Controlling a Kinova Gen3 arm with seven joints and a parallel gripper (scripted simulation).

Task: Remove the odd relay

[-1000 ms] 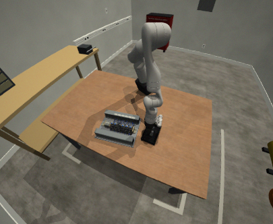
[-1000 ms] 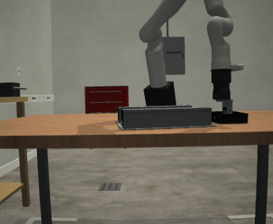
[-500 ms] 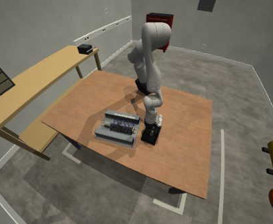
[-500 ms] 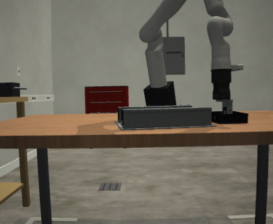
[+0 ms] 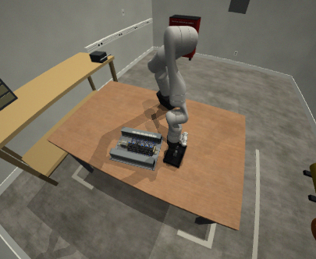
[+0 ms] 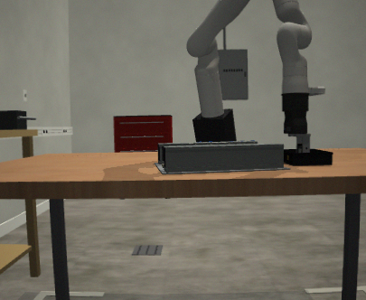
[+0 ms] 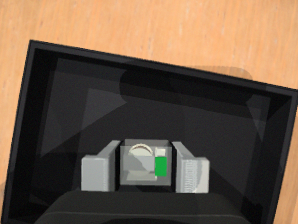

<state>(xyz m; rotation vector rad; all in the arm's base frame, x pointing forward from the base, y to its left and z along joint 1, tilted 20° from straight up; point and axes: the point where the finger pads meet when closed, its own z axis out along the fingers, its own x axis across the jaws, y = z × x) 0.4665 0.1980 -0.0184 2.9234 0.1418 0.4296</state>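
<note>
Right now the black parts tray is 20 mm below my hand. The rest, counted from my hand: grey relay panel: 30 mm ahead, 270 mm to the right, 10 mm below.
</note>
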